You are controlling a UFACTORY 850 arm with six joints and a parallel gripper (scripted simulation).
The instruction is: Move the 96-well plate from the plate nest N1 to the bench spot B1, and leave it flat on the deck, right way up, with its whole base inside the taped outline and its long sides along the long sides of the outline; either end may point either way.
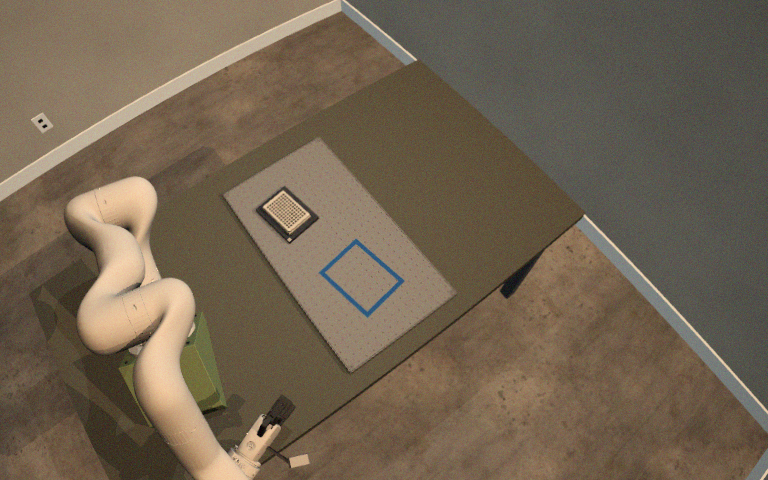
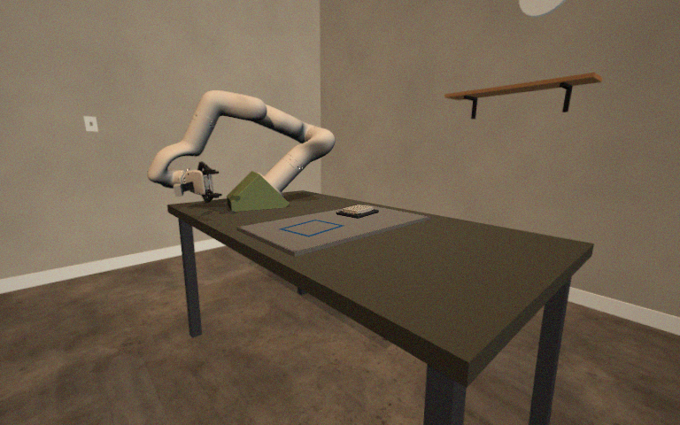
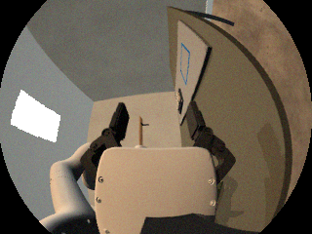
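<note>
Right now the cream 96-well plate is 330 mm ahead of my hand, 480 mm to the left of it and 120 mm below it. From my hand the other things lie so: dark plate nest: 330 mm ahead, 480 mm to the left, 140 mm below.
</note>
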